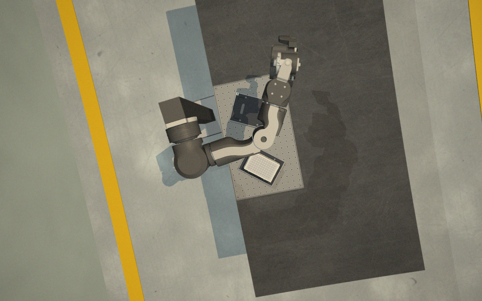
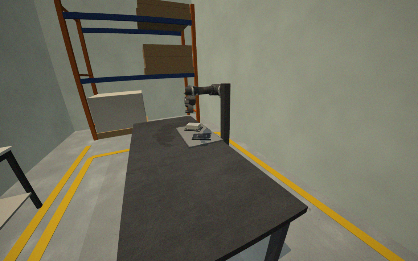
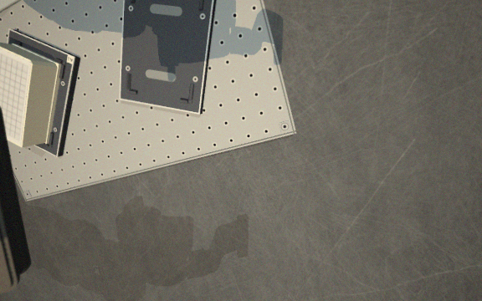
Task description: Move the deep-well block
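Right now my hand is 170 mm past the cream 96-well deep-well block, 340 mm to the left of it and 230 mm above it. Round my hand: A1 corner mark (180 mm behind, 250 mm to the right, 250 mm below).
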